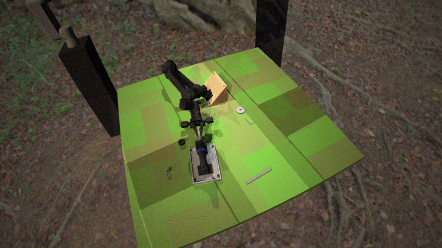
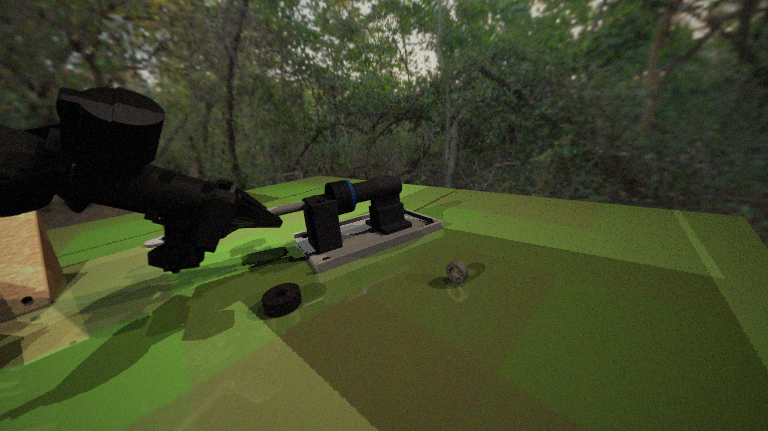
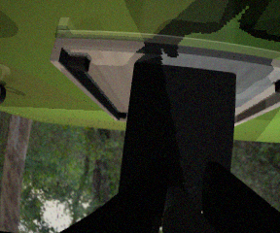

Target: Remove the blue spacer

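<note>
Now: gripper tip 50 mm short of the grey shaft, 10 mm to the left of it and 20 mm below it. Round my gripper tip: black ring: 40 mm behind, 110 mm to the right, 50 mm below; blue spacer: 110 mm ahead, 10 mm to the right, 20 mm above.
</note>
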